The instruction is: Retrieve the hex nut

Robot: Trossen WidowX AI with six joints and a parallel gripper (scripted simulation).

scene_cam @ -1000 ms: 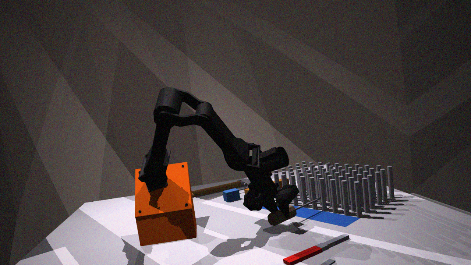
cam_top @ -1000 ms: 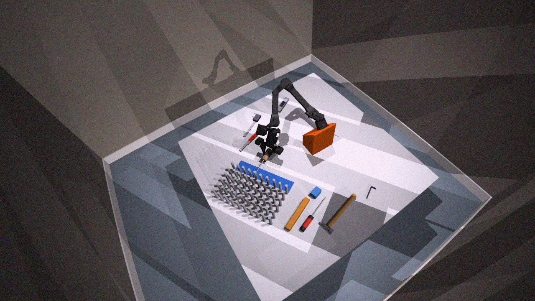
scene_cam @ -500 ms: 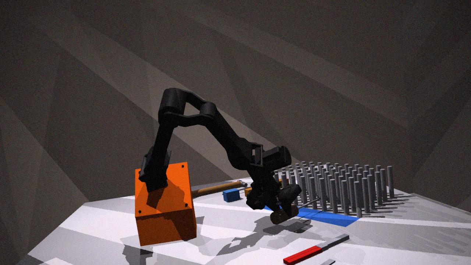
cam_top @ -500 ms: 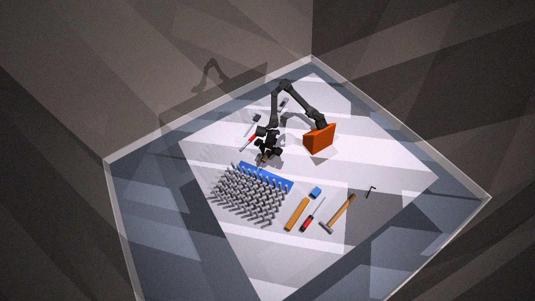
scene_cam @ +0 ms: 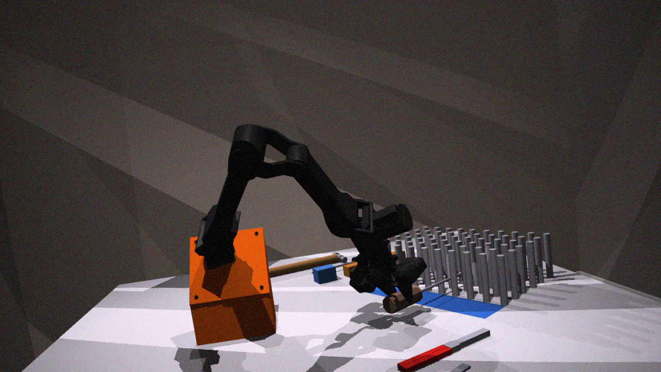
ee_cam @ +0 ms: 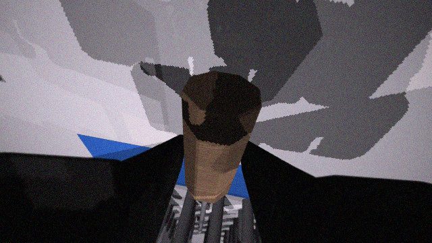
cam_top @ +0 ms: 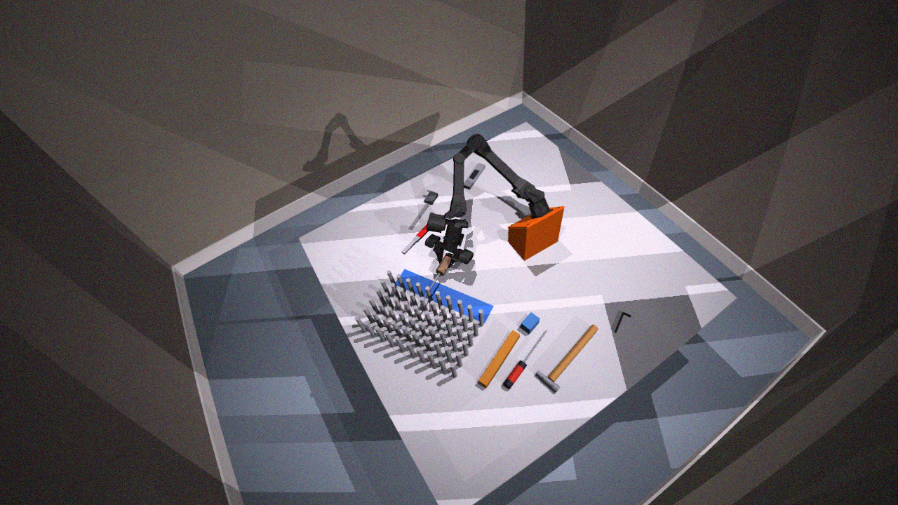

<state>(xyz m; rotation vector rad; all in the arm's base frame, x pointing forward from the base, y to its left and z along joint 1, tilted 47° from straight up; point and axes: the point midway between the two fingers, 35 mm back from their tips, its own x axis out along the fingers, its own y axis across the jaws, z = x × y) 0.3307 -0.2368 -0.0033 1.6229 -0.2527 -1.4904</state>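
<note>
The blue taped strip is 8 cm to the left of my gripper tip, 8 cm ahead of it and 3 cm below it. The rest, counted from my gripper tip: hex nut: 25 cm ahead, 11 cm to the left, 3 cm below; orange bar: 42 cm to the left, 10 cm ahead, 2 cm below; blue block: 40 cm to the left, 7 cm behind, 1 cm below.
</note>
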